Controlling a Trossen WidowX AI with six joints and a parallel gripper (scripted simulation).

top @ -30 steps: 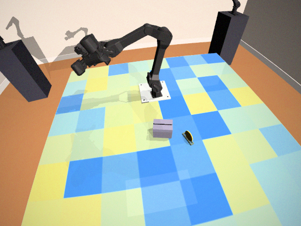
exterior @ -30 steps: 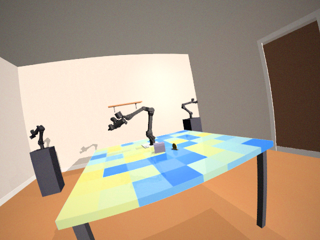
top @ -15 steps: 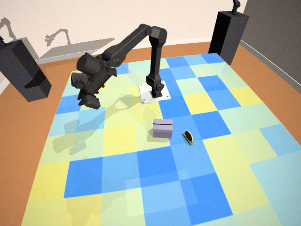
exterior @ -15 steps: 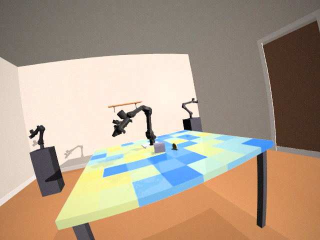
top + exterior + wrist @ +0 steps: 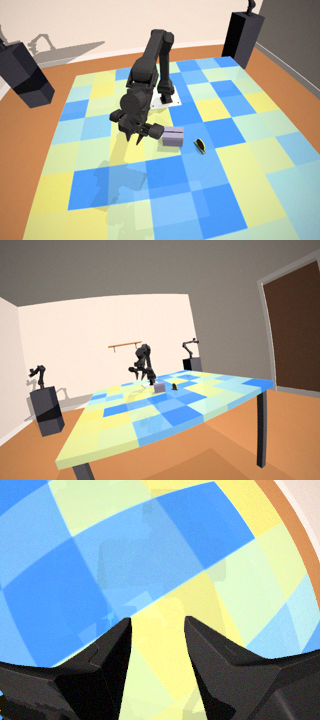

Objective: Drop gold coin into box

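Right now my gripper tip is 2 cm short of the gold coin, 28 cm to the right of it and 12 cm above it.
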